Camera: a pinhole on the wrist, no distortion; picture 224 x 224 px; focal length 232.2 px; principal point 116.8 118.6 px. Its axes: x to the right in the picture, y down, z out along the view. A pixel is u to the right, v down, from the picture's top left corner.
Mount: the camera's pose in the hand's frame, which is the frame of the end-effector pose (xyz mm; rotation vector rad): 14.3 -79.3 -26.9 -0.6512 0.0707 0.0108
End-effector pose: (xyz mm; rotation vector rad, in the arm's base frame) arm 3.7 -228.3 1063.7 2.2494 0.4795 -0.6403
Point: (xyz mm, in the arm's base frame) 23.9 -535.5 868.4
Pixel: 141.0 74.6
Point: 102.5 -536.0 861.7
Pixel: 178.1 97.3
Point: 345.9 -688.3 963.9
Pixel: 206.7 197.0
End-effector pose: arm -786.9 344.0 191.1 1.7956 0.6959 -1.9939
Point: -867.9 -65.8 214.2
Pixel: 79.6 161.3
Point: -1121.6 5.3 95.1
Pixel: 148.0 43.3
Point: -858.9 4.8 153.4
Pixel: 111.3 164.6
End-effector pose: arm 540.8 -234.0 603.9 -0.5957 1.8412 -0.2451
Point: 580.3 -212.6 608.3
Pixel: 15.0 186.7
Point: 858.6 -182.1 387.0
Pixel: 134.6 37.1
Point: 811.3 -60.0 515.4
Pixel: 41.2 90.8
